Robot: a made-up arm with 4 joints. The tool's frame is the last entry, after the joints. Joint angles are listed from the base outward. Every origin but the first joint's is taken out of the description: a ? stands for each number. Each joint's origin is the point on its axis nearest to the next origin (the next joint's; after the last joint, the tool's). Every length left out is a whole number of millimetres.
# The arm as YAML. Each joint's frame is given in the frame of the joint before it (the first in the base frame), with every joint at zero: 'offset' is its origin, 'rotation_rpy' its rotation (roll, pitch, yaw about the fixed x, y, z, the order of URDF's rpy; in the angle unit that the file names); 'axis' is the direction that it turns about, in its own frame. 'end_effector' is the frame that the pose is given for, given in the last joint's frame.
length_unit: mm
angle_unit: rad
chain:
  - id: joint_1
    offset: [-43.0, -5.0, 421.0]
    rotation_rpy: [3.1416, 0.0, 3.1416]
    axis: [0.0, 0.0, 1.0]
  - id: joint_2
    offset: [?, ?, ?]
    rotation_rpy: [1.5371, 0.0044, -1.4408]
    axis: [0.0, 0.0, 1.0]
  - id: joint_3
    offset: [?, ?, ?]
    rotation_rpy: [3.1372, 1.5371, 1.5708]
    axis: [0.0, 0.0, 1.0]
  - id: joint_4
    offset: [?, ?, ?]
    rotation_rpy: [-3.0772, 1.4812, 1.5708]
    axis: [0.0, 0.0, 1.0]
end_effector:
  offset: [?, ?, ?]
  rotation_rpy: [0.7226, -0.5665, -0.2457]
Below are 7 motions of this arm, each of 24 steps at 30 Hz.
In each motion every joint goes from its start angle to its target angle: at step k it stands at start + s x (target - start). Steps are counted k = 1, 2, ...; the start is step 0. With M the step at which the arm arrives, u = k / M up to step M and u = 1 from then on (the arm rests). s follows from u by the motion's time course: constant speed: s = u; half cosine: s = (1 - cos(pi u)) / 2; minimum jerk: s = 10 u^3 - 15 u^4 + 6 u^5.
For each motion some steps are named. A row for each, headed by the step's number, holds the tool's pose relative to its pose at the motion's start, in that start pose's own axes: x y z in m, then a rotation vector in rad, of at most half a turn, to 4 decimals.
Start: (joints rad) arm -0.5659 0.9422 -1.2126 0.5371
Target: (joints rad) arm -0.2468 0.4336 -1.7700 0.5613
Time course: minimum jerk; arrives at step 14
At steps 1, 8, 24:
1: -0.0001 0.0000 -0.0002 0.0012 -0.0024 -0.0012
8: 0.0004 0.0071 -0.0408 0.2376 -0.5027 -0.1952
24: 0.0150 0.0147 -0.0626 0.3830 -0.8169 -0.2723

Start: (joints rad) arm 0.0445 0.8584 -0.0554 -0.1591
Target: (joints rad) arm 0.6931 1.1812 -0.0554 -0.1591
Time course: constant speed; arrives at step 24
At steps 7, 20, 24:
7: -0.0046 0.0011 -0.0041 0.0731 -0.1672 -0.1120
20: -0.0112 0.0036 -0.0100 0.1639 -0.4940 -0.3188
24: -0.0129 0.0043 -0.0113 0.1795 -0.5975 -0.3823

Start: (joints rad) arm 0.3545 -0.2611 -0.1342 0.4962
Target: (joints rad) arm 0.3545 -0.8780 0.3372 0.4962
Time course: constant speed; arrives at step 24
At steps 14, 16, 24:
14: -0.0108 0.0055 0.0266 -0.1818 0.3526 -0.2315
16: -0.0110 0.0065 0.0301 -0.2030 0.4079 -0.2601
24: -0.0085 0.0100 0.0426 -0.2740 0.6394 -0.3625

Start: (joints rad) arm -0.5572 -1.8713 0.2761 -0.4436
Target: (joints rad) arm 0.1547 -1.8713 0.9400 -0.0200
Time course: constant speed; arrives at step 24
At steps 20, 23, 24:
20: 0.0600 0.0711 0.0213 -0.0266 0.1303 1.1173
23: 0.0613 0.0851 0.0256 -0.0437 0.1352 1.2802
24: 0.0613 0.0897 0.0272 -0.0505 0.1356 1.3341

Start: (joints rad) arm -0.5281 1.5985 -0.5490 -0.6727
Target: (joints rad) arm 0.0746 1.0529 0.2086 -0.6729
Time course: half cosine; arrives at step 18
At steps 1, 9, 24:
1: 0.0004 -0.0001 0.0008 -0.0067 -0.0053 0.0000
9: 0.0105 0.0027 0.0563 -0.4591 -0.2666 -0.0283
24: 0.0085 0.0267 0.1024 -0.9175 -0.3520 -0.1032

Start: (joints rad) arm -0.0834 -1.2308 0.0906 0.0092
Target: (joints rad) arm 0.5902 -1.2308 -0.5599 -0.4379
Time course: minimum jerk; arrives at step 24
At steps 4, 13, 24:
4: -0.0009 0.0001 -0.0033 0.0289 -0.0001 -0.0097
13: -0.0243 0.0153 -0.0492 0.4334 0.1022 -0.2101
24: -0.0555 0.0400 -0.0685 0.6714 0.3166 -0.4055

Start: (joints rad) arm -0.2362 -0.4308 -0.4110 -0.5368
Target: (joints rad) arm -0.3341 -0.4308 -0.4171 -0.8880
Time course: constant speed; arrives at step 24
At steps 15, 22, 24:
15: -0.0004 -0.0062 0.0111 -0.1509 -0.1645 -0.1169
22: -0.0013 -0.0085 0.0163 -0.2184 -0.2437 -0.1716
24: -0.0017 -0.0090 0.0178 -0.2373 -0.2667 -0.1873

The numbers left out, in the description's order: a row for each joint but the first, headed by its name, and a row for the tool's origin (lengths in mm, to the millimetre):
joint_2: 45.0 3.0 0.0
joint_3: -23.0 -10.0 0.0
joint_4: -69.0 71.0 0.0
tool: 37.0 -25.0 0.0

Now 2 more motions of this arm.
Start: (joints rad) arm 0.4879 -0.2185 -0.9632 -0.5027
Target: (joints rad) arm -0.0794 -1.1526 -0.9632 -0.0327
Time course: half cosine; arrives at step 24
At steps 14, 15, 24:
14: -0.0095 -0.0120 0.0550 -0.4381 -0.0984 -0.0550
15: -0.0114 -0.0115 0.0596 -0.4751 -0.1140 -0.0671
24: -0.0227 -0.0065 0.0778 -0.6390 -0.2093 -0.1416

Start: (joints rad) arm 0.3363 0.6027 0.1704 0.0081
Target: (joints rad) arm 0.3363 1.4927 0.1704 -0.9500
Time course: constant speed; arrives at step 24
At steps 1, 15, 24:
1: 0.0010 -0.0007 0.0013 -0.0141 -0.0547 -0.0089
15: 0.0039 -0.0085 0.0164 -0.0807 -0.8196 -0.2202
24: -0.0005 -0.0120 0.0169 0.0133 -1.2764 -0.4393

